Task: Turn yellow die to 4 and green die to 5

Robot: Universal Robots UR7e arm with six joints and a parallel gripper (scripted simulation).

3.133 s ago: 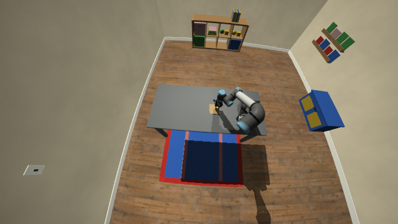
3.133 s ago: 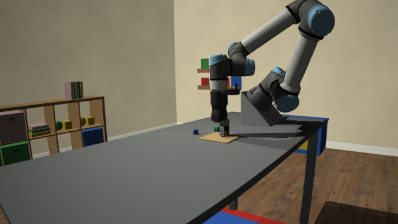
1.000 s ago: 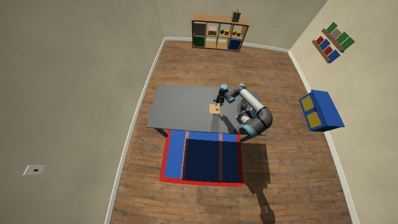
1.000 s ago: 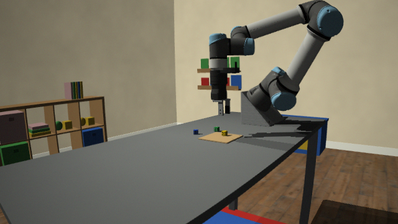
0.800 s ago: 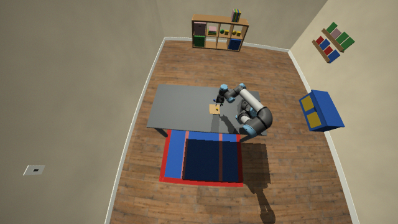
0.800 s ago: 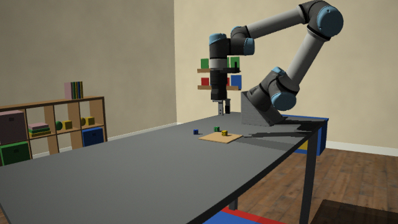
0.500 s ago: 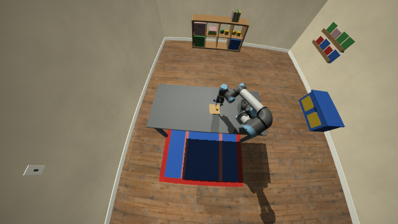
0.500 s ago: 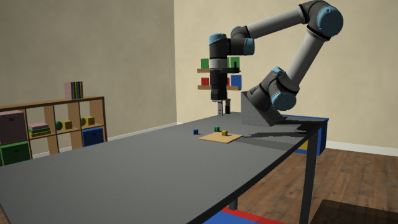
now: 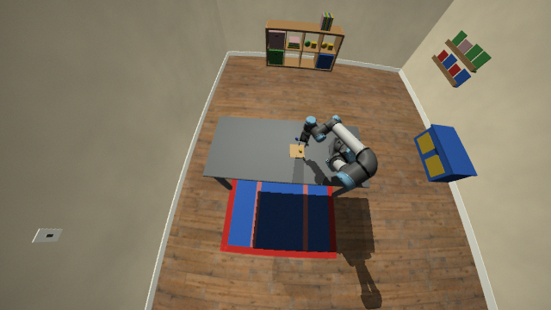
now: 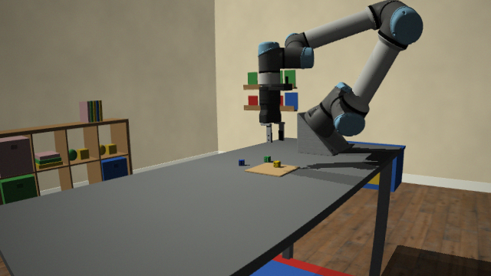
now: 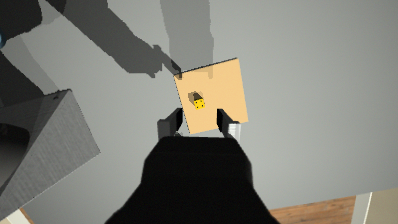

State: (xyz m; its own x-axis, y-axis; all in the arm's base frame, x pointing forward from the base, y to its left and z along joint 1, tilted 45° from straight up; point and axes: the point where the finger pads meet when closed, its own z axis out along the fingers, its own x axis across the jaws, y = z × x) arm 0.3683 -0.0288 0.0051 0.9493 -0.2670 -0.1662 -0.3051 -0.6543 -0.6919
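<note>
Now: the green die 10 cm below my hand, 8 cm to the right of it and 7 cm behind it. From my hand the other things lie so: yellow die: 10 cm below, 1 cm to the left; then tan mat: 11 cm below, 3 cm ahead; then blue die: 13 cm to the right, 10 cm below, 2 cm ahead.
</note>
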